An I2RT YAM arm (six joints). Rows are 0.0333 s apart.
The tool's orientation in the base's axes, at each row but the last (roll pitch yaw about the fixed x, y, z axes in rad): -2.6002 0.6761 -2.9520; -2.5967 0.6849 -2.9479; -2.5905 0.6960 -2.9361; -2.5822 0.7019 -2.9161; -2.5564 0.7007 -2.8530; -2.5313 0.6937 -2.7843; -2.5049 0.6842 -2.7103
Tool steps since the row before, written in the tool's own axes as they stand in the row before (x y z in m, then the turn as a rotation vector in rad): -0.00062 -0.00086 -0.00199 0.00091 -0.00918 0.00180; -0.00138 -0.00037 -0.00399 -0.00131 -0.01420 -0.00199; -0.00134 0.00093 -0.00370 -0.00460 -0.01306 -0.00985; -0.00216 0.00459 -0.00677 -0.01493 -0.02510 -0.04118; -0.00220 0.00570 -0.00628 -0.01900 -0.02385 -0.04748; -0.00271 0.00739 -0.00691 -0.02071 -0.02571 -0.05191; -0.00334 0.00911 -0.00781 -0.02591 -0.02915 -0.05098
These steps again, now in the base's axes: -0.00090 0.00012 0.00206 -0.00100 -0.00915 0.00192; -0.00153 0.00149 0.00366 -0.00249 -0.01181 0.00785; -0.00122 0.00253 0.00290 -0.00489 -0.00712 0.01464; -0.00214 0.00719 0.00392 -0.01937 -0.00385 0.04646; -0.00202 0.00798 0.00301 -0.02049 0.00054 0.05257; -0.00241 0.00979 0.00283 -0.02243 0.00089 0.05728; -0.00315 0.01173 0.00278 -0.01812 -0.00077 0.06157
